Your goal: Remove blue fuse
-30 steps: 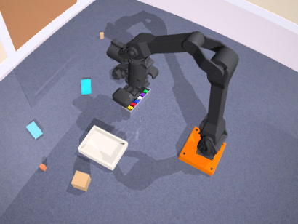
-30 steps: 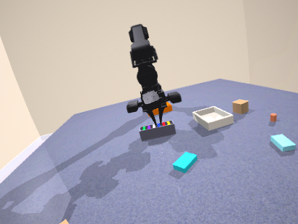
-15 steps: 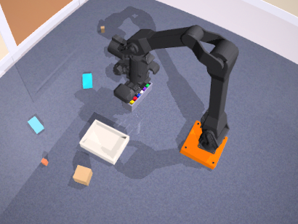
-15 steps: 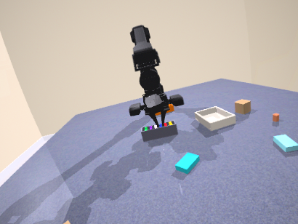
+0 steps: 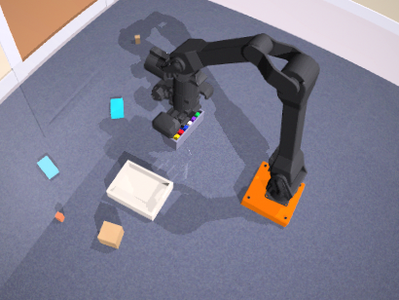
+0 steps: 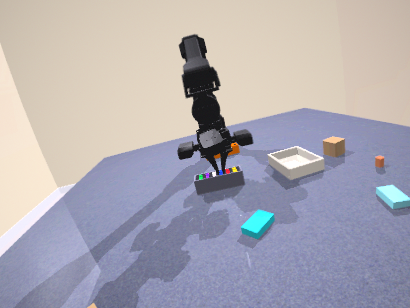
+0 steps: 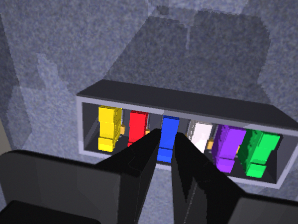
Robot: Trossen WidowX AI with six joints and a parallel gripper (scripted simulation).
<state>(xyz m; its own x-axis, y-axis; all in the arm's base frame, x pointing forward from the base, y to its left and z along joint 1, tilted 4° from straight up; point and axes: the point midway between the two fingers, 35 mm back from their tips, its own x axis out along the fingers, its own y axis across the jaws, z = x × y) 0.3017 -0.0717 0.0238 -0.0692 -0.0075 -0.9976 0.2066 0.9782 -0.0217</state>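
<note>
The white tray lies 210 mm to the left of my gripper tip, 30 mm below it and 20 mm ahead of it. From my gripper tip the other things lie so: small orange cube (360 mm to the left, 170 mm ahead, 20 mm below); then small tan cube (300 mm ahead, 280 mm to the right, 20 mm below); then blue fuse (10 mm below).
</note>
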